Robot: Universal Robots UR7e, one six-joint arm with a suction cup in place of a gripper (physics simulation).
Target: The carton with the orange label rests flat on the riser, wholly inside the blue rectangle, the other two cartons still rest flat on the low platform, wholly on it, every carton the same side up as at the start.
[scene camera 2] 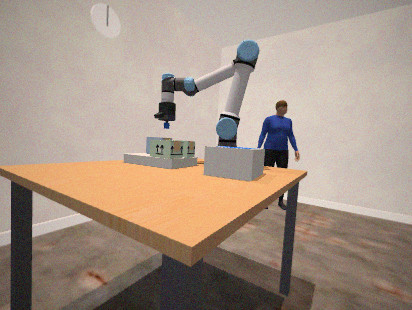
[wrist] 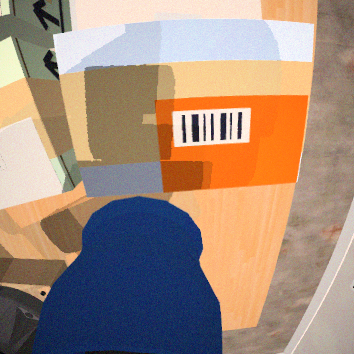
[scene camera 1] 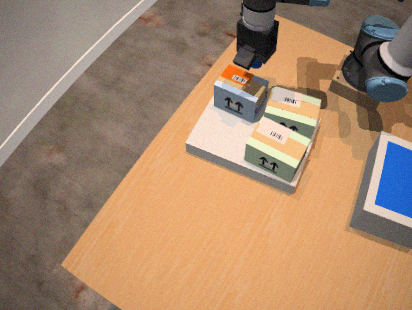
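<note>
The orange-label carton stands upright, blue-grey sided, at the far left corner of the low white platform. A green carton stands upright at the platform's near right. Another green carton stands upright behind it. The grey riser bears the blue rectangle, cut by the frame edge in scene camera 1. My suction gripper is open, its blue cup hanging apart above the cartons, holding nothing.
The wooden table carries everything. The arm's base stands behind the platform and riser. The table's left edge runs close past the orange-label carton. A person in a blue top stands behind the table.
</note>
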